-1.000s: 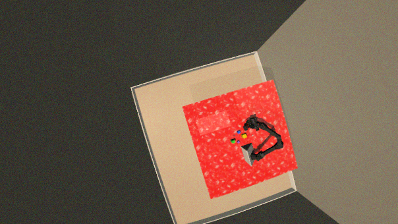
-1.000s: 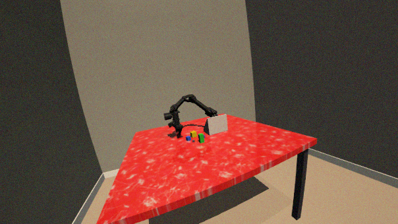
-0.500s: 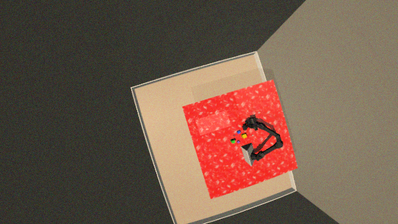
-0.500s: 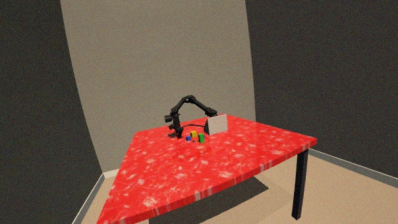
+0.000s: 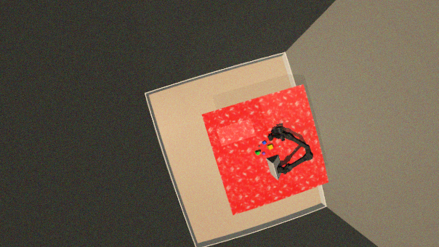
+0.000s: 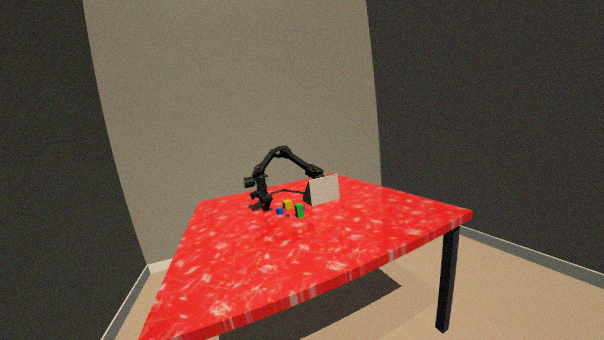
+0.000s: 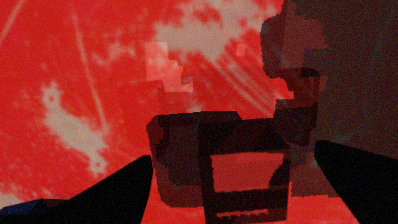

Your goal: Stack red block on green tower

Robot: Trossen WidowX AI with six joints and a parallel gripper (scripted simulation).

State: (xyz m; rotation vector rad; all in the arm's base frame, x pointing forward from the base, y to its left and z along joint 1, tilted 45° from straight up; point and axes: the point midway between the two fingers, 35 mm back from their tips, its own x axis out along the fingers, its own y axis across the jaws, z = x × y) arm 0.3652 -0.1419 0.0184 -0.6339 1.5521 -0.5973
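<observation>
The red block is 1 cm above my gripper tip. Round my gripper tip: grey cube (7 cm behind, 20 cm to the left); then blue block (5 cm behind, 13 cm to the left, 1 cm above); then yellow block (12 cm behind, 9 cm to the left, 2 cm above).
</observation>
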